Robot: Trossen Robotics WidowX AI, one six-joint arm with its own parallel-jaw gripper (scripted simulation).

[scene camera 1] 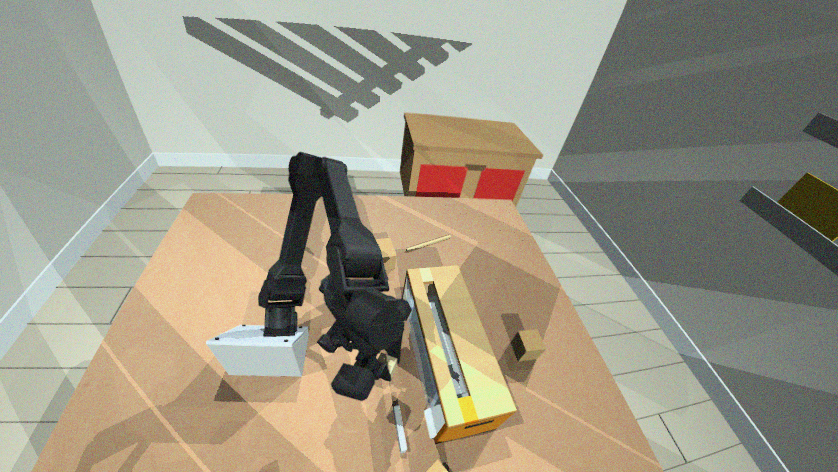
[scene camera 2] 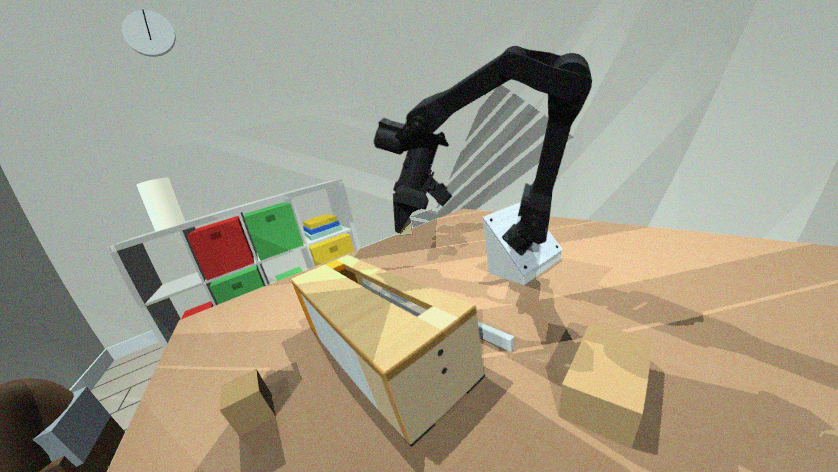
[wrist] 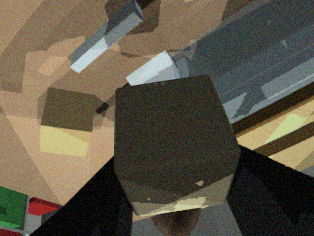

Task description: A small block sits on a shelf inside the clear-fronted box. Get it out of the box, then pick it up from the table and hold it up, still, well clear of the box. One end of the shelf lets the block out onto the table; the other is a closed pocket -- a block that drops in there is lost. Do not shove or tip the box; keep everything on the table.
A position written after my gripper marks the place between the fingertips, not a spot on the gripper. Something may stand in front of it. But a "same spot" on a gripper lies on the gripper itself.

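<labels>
My gripper is visible in the wrist view (171, 154), and scene camera 1 and scene camera 2 show it too. Looking at my gripper, I can tell that (scene camera 1: 380, 370) and (scene camera 2: 393, 193) are the same spot on it.
</labels>
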